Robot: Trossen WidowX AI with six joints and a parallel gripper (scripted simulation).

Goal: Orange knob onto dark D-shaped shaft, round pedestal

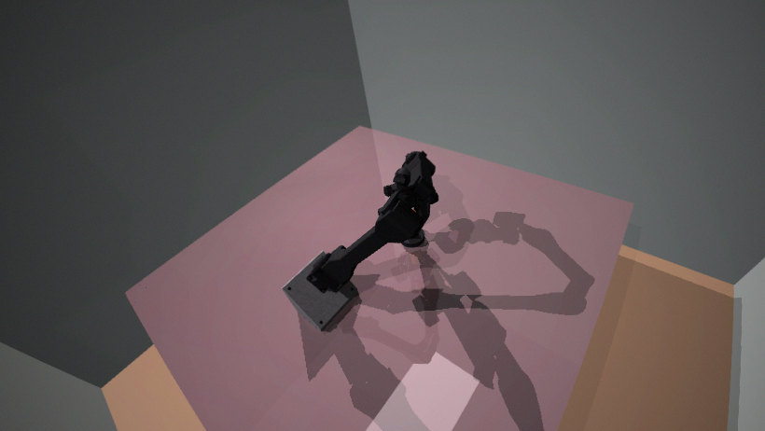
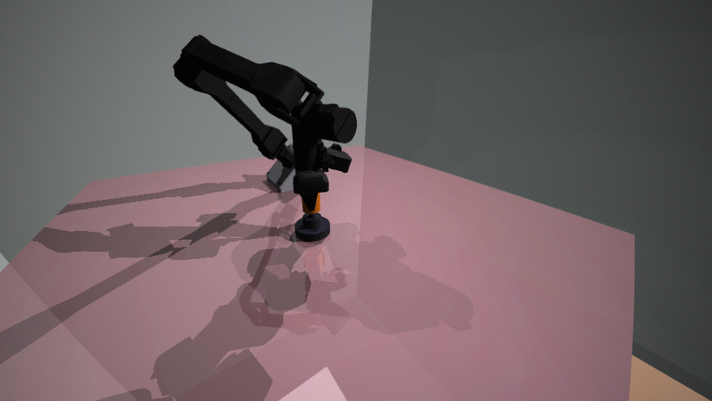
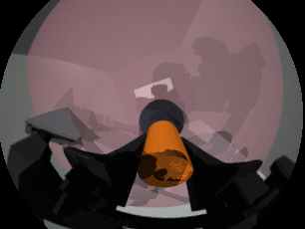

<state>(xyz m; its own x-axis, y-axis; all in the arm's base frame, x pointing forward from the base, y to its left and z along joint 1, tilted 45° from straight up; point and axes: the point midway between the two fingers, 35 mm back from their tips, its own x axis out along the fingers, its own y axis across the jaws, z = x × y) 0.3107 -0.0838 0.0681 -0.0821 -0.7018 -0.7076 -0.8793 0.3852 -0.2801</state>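
The orange knob lies 20 mm above my gripper tip. The rest, counted from my gripper tip: dark round pedestal: 40 mm below.
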